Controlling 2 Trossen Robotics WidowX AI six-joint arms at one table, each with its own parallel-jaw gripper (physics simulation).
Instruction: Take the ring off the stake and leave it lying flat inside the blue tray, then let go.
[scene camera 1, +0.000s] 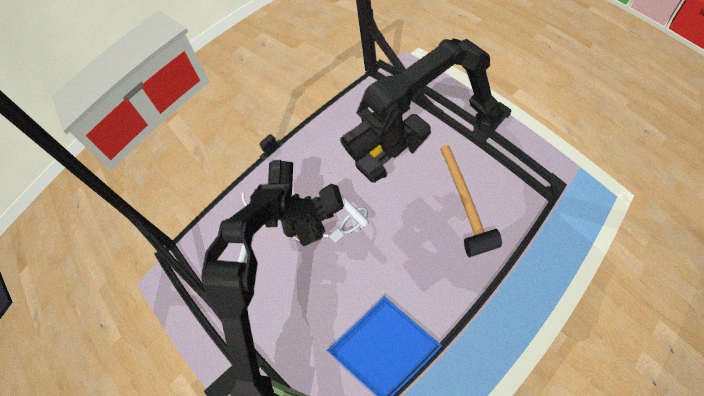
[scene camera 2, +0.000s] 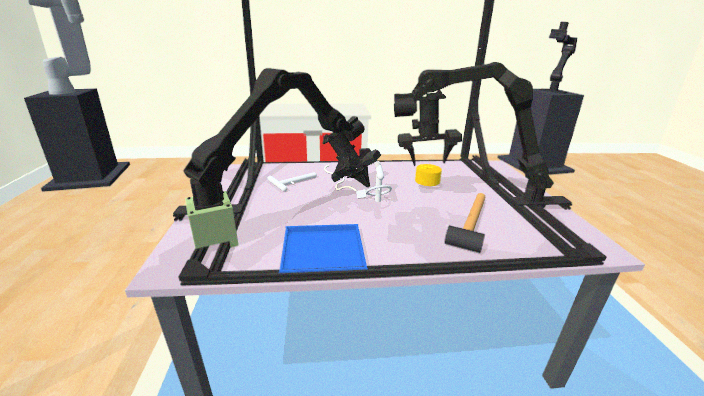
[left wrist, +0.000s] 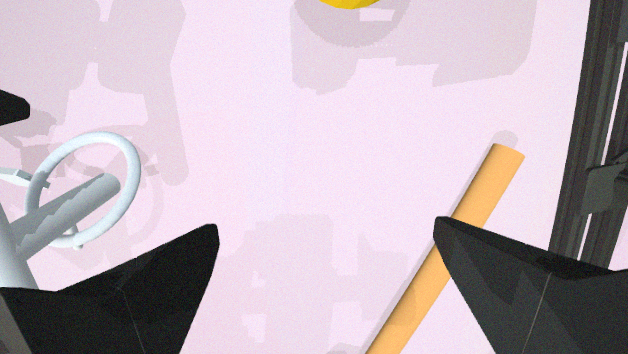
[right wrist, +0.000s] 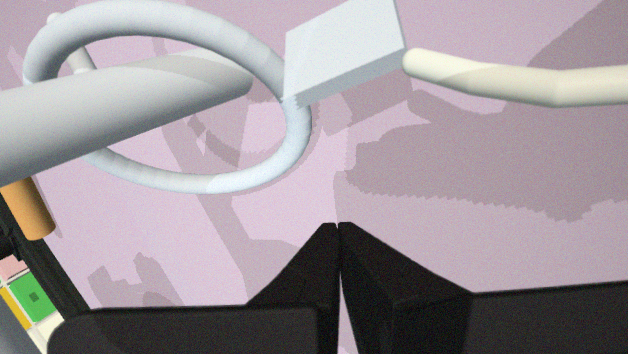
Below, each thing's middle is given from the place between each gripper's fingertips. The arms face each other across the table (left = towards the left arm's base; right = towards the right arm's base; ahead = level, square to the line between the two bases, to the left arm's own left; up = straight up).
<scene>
I see my left gripper 4 cm past the white ring (right wrist: 329, 54), 16 cm to the left of it and 9 cm above it. From my left hand the other things lie so: hammer (scene camera 1: 481, 242): 18 cm ahead, 6 cm to the left, 10 cm below; then blue tray (scene camera 1: 385, 344): 22 cm ahead, 38 cm to the right, 11 cm below.
Right now the white ring is 60 mm ahead of my right hand and 10 mm above it. Round my right hand: hammer 270 mm ahead, 220 mm to the left, 10 mm above; then blue tray 310 mm ahead, 210 mm to the right, 10 mm below.
</scene>
